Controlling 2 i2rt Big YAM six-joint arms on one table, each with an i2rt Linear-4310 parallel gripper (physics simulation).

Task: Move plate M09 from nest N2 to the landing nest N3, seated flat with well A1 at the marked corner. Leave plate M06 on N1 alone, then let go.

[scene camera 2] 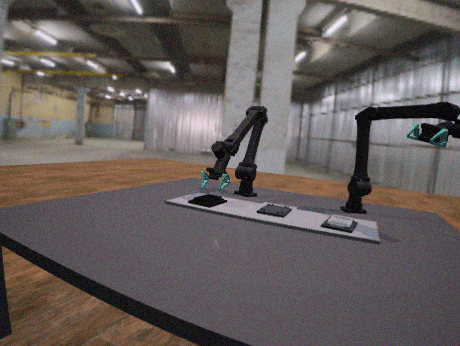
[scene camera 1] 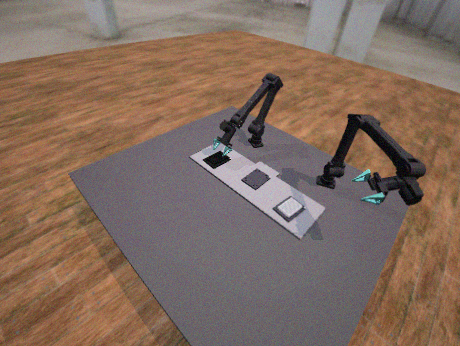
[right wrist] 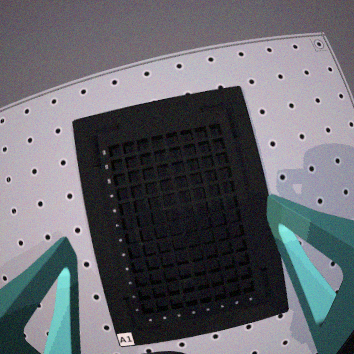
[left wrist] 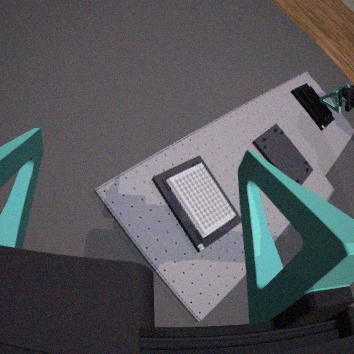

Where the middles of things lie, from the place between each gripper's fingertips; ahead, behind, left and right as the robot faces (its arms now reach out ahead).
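Clear well plate (left wrist: 195, 190): my left hand is 350 mm above it, 30 mm past it and 250 mm to the left of it.
Relative to the clear well plate, my right gripper is 5 cm above it and 60 cm to the right of it.
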